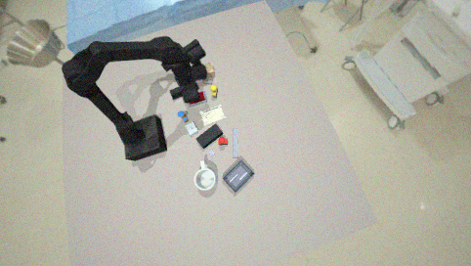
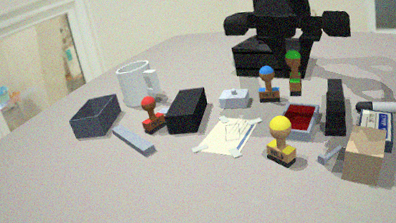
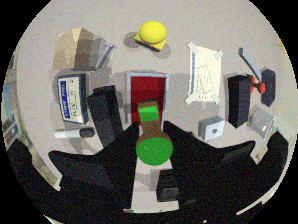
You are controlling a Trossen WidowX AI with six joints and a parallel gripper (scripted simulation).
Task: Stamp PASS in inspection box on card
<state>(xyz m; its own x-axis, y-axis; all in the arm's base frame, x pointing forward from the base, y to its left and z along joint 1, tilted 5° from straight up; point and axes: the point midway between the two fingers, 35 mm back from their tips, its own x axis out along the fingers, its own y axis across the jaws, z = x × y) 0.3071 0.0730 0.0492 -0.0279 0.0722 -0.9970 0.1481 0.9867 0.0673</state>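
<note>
Right now the cream card is 11 cm to the right of my gripper tip, 8 cm below it and 3 cm ahead of it. From my gripper tip the other things lie so: green-knobbed stamp (right at my gripper tip); then red ink pad (8 cm below); then black stapler-like bar (7 cm to the left, 7 cm below, 4 cm behind).
</note>
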